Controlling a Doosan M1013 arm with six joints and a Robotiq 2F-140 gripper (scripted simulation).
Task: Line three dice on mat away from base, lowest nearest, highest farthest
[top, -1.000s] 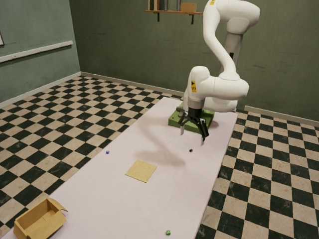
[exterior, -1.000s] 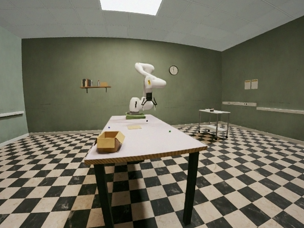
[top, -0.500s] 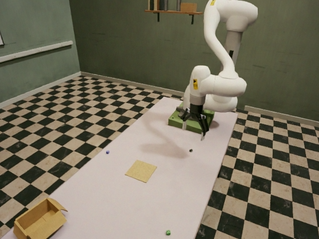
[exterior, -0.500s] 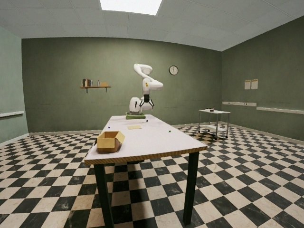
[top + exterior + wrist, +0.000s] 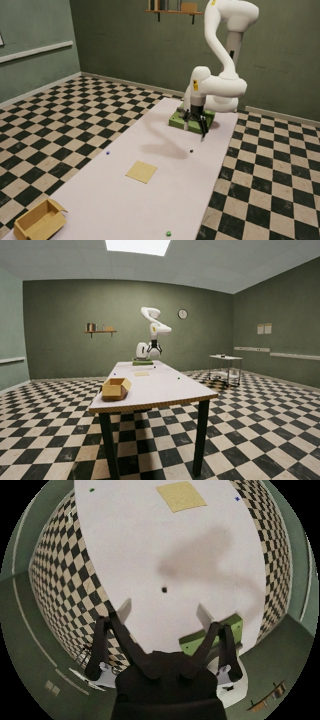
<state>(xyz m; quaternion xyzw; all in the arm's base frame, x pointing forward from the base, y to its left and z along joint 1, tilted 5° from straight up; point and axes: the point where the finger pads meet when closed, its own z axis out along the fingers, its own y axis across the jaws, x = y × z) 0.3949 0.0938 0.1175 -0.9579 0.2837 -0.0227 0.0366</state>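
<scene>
Now: the black die 140 mm below my hand. Also, from my hand: green die 590 mm ahead, 140 mm below, 40 mm to the left; blue die 500 mm to the right, 220 mm ahead, 140 mm below; yellow mat 280 mm ahead, 230 mm to the right, 140 mm below.
</scene>
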